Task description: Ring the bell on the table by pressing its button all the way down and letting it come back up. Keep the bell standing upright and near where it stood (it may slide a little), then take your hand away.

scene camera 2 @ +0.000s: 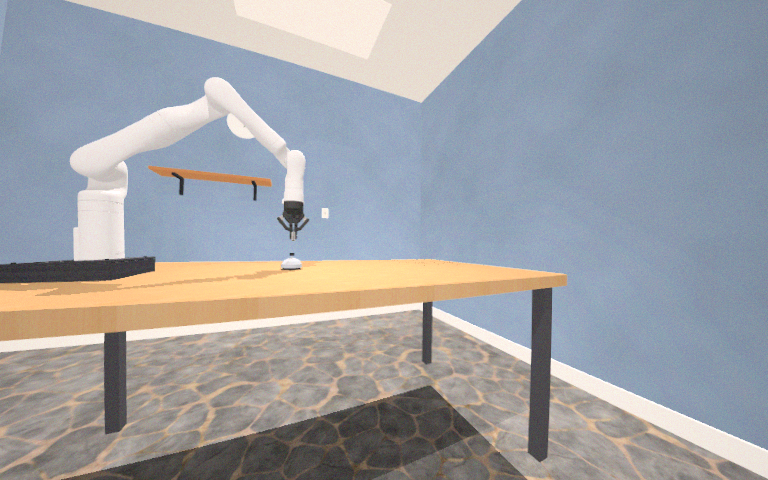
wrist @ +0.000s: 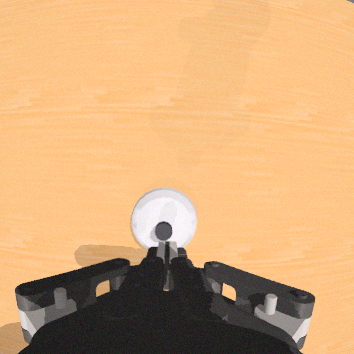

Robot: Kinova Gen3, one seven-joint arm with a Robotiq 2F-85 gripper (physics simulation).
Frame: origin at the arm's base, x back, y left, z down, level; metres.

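Seen in the pictures: gripper, between the fingertips: (scene camera 2: 293,241) (wrist: 166,252); arm's base, origin of its link: (scene camera 2: 102,259).
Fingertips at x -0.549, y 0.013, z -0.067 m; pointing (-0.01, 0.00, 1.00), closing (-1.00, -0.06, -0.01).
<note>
Offsets run from my fingertips to a thing's top centre. Level surfaces: height alone.
A white dome bell {dx +0.003, dy +0.004, dz +0.049 m} (scene camera 2: 291,263) (wrist: 180,215) stands upright on the wooden table {dz +0.115 m} (scene camera 2: 396,277) (wrist: 280,150). Its small black button {dx +0.003, dy +0.004, dz +0.049 m} (scene camera 2: 291,254) (wrist: 163,231) sticks up from the top and is not touched. My gripper (scene camera 2: 293,237) (wrist: 166,252) is shut and empty, pointing straight down. In the scene view its fingertips are a short gap above the button, nearly in line with it. In the wrist view the fingertips overlap the lower edge of the bell, just below the button, and hide a small part of the rim.
A dark base board (scene camera 2: 127,266) lies under the arm's base at the left of the table. An orange shelf (scene camera 2: 209,176) and a white switch plate (scene camera 2: 325,212) are on the blue wall behind. The table's right corner is well to the right of the bell.
</note>
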